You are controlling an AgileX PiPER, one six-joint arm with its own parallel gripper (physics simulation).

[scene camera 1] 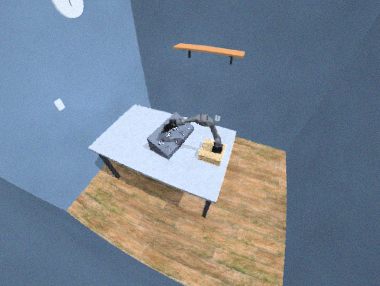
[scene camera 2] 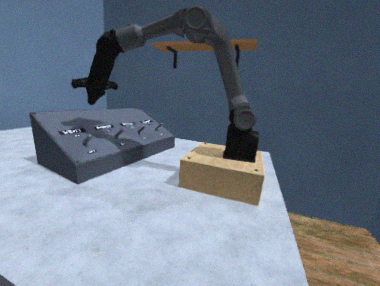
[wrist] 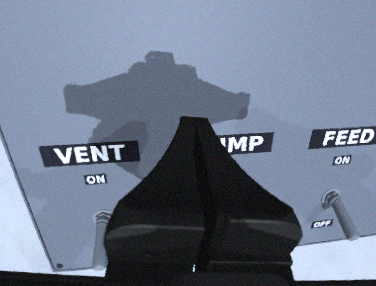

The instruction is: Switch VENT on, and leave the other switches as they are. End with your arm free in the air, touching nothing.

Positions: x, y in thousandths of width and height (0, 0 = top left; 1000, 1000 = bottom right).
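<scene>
The gripper (scene camera 2: 238, 358), visible also in the wrist view (wrist: 512, 467).
</scene>
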